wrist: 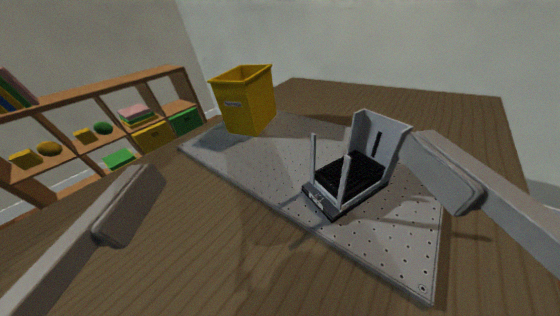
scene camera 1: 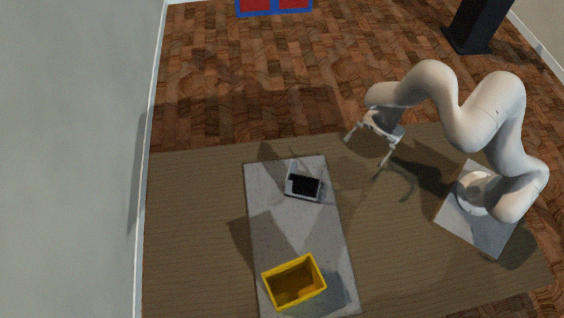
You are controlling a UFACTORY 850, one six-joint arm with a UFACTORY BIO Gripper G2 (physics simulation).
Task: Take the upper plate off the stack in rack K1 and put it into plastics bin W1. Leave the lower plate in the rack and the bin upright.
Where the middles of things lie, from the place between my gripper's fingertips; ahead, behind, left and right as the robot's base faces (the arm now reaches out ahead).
The black well plate (wrist: 364, 172) lies 21 cm ahead of my hand and 20 cm below it. The rest, counted from my hand: yellow plastics bin W1 (scene camera 1: 298, 280): 33 cm ahead, 41 cm to the left, 15 cm below.
